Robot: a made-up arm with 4 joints.
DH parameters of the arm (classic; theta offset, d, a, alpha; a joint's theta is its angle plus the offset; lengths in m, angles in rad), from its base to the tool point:
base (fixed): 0 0.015 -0.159 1.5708
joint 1: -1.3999 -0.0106 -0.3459 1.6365
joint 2: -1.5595 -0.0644 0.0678 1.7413
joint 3: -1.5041 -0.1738 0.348 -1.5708
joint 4: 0 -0.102 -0.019 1.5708
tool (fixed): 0 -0.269 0 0
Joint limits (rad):
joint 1: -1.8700..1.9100
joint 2: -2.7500..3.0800
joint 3: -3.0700..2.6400
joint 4: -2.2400..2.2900
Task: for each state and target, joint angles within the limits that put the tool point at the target. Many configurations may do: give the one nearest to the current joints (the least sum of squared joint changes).
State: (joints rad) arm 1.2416 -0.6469 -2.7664 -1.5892
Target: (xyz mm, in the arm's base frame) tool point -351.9 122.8 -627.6
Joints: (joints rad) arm 1.6589 -0.7374 -3.0305 -1.7153
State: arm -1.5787 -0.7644 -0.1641 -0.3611
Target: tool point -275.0 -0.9 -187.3
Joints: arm -1.5453 -0.3872 -0.6615 0.1193
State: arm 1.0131 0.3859 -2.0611 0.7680
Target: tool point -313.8 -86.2 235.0
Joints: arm 0.1840 0.7727 -1.6418 1.5822
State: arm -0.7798 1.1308 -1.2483 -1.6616
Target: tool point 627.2 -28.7 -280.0
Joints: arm -1.5193 1.7921 -0.6803 -2.2400
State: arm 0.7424 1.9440 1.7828 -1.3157
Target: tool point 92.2 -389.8 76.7
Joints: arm 1.2059 1.9358 1.5150 -1.7767
